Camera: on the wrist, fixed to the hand. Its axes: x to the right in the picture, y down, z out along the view.
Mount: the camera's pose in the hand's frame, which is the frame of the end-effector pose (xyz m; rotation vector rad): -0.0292 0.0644 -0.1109 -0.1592 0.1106 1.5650
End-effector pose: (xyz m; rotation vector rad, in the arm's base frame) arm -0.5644 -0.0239 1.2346 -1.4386 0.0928 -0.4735
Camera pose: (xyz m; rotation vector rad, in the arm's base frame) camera -0.6121 -0.1125 1.1499 -1.0868 1.2453 0.7609
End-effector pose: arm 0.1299 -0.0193 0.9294 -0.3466 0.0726 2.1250
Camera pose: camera 0.1154 -0.0991 0.8258 0.4167 -0.2189 -2.5114
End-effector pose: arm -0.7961 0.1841 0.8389 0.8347 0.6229 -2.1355
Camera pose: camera -0.6908 0.2308 0.7754 0.8719 0.0426 -0.6108
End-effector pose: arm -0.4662 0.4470 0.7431 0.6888 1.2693 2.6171
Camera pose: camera -0.4881 0.3188 0.7237 -0.9668 -0.1835 -1.6715
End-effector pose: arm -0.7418 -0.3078 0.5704 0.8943 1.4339 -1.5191
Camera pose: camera -0.6766 -0.1939 0.5618 1.4464 0.4786 -0.1598
